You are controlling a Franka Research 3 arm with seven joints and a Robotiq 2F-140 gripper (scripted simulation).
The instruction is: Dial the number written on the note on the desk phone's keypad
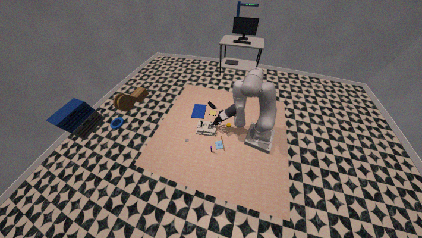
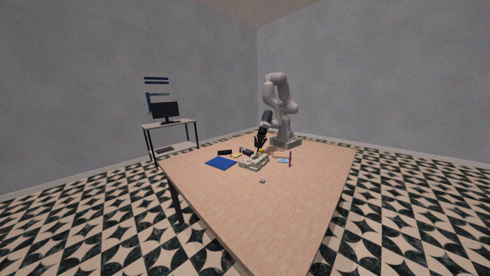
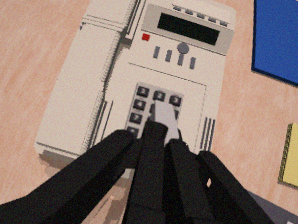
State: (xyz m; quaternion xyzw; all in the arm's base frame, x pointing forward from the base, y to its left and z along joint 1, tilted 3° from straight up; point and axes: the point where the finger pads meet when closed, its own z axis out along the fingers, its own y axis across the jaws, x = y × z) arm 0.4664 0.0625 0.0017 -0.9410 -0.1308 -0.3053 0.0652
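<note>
The handset is 40 mm ahead of my hand, 90 mm to the left of it and 30 mm below it. Round my hand: pencil 170 mm behind, 140 mm to the left, 60 mm below; then purple pen 100 mm behind, 260 mm to the left, 10 mm below; then yellow disc 160 mm behind, 100 mm to the right, 70 mm below.
</note>
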